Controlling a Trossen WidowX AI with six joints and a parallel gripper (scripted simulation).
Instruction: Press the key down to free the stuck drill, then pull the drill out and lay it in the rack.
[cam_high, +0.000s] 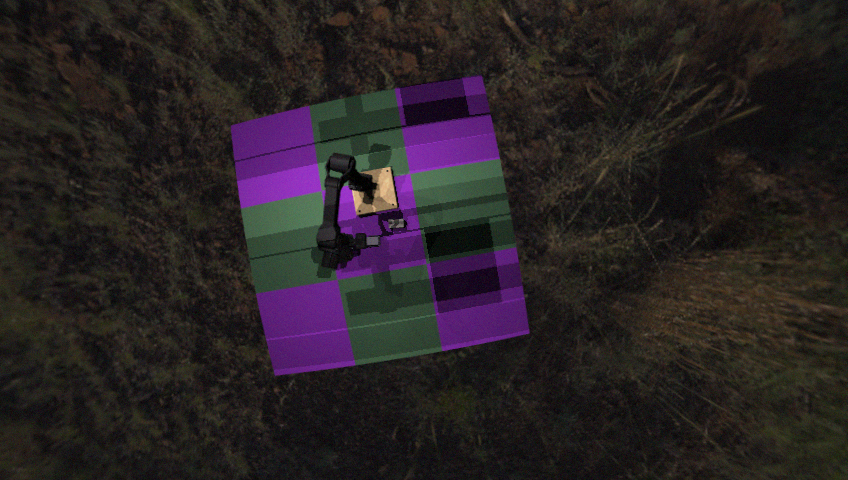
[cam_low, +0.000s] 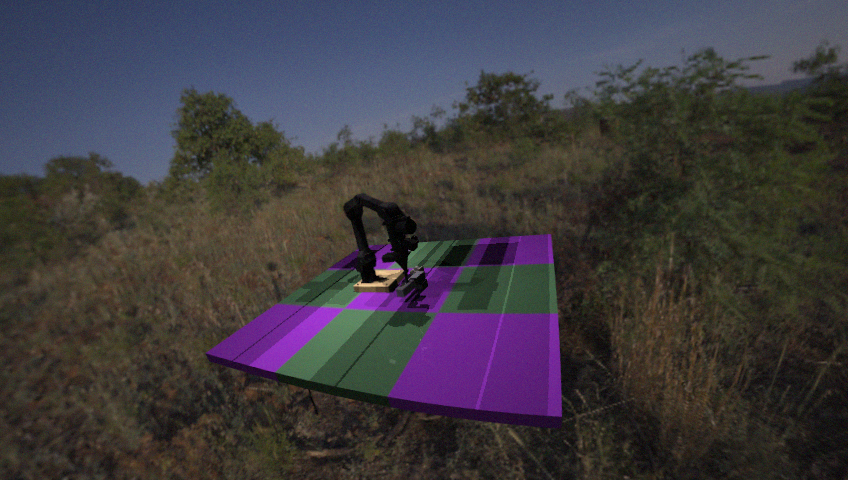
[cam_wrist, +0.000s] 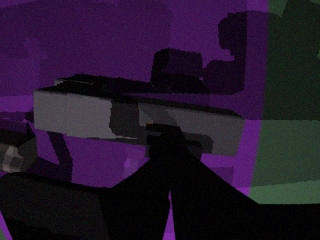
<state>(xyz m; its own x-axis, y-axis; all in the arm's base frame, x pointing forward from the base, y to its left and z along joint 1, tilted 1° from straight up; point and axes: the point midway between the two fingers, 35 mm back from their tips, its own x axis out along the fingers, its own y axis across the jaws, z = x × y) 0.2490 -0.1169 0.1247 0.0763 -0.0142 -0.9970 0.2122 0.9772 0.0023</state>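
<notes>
The drill lies 1 cm ahead of my gripper tip, 5 cm to the left of it and 7 cm below it. The rest, counted from my gripper tip: grey block (4 cm behind, 21 cm to the left, 10 cm below).
</notes>
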